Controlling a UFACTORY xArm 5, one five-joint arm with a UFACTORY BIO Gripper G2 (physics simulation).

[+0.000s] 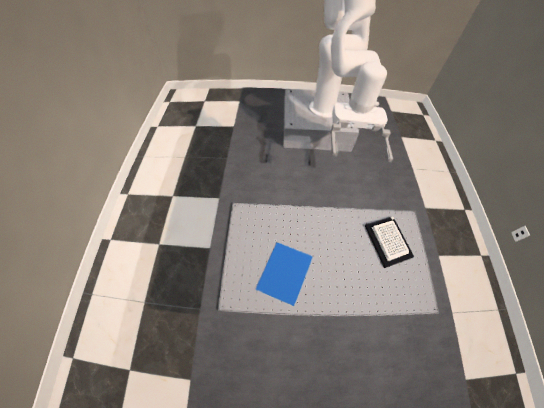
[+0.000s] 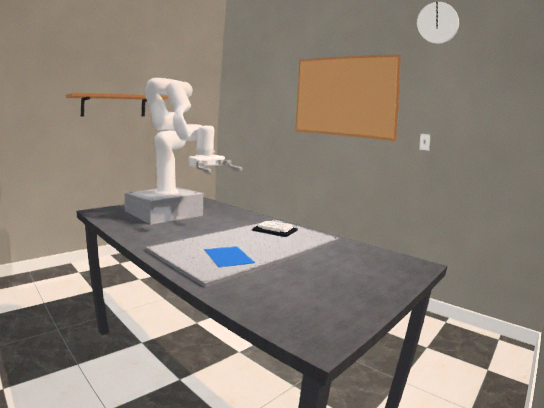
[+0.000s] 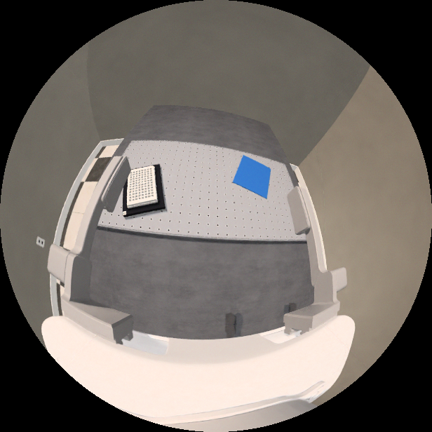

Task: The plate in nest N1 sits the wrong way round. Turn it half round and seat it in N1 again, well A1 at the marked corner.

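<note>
The white well plate (image 1: 391, 241) (image 2: 276, 226) (image 3: 142, 186) lies in the black nest (image 1: 378, 245) (image 2: 287, 233) (image 3: 160, 190) and looks flat. A small pale mark (image 1: 393, 218) (image 3: 124, 213) shows at one nest corner, on the side toward the robot base. The lettering and well A1 are too small to tell. My gripper (image 1: 363, 157) (image 2: 225, 170) (image 3: 208, 196) is wide open and empty. It hangs high above the table, on the robot base's side of the nest, well apart from the plate.
The nest stands on a grey perforated board (image 1: 340, 287) (image 2: 180, 252) (image 3: 200, 215). A flat blue sheet (image 1: 285, 274) (image 2: 229, 256) (image 3: 252, 176) lies on the board's other half. The robot's grey base block (image 1: 305, 139) (image 2: 175, 207) stands at the table's back.
</note>
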